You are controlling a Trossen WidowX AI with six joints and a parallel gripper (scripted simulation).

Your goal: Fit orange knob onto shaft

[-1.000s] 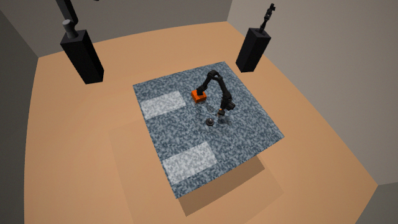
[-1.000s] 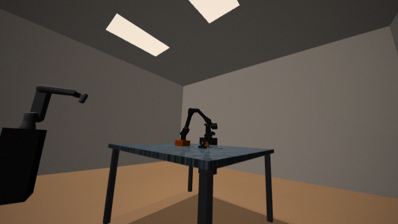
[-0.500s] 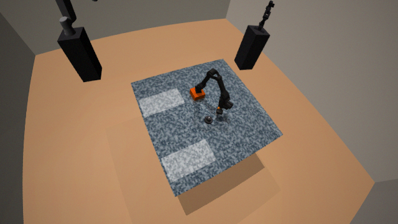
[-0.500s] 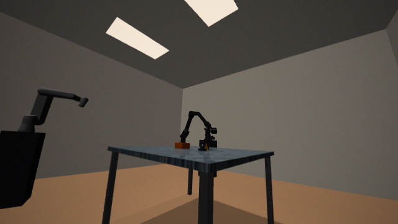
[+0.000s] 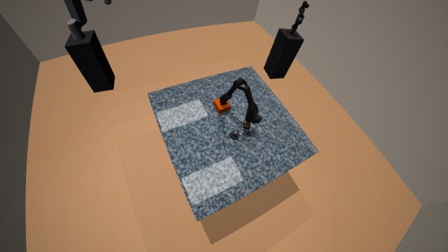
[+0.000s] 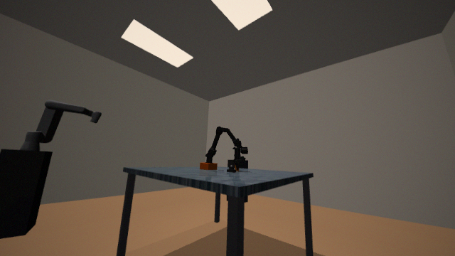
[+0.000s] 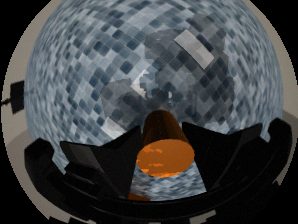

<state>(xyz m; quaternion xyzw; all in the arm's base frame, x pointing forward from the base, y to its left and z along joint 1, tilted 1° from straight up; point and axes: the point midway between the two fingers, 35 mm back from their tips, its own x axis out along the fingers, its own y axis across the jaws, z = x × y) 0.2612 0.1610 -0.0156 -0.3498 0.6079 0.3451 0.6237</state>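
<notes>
Now: the round pedestal 14 cm to the right of my gripper tip, 8 cm ahead of it and 2 cm above it. Also, from my gripper tip: orange knob: 3 cm above.
</notes>
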